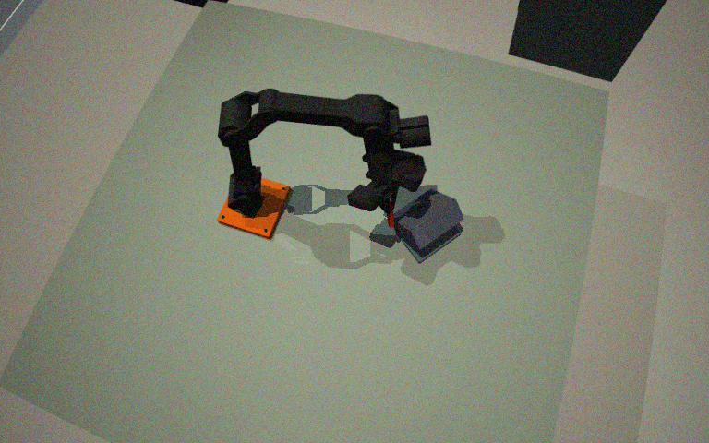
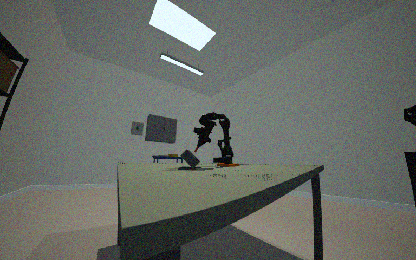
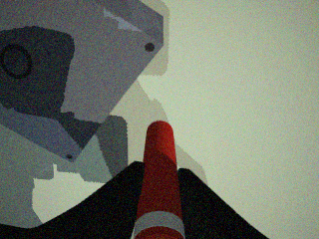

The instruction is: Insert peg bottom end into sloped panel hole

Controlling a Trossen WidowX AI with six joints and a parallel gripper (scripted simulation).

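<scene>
Now: gripper tip 70 mm short of the grey sloped panel, 50 mm to the right of it and 80 mm above it. From my gripper tip the other things lie so: red peg (10 mm behind, 10 mm to the left, 10 mm above).
</scene>
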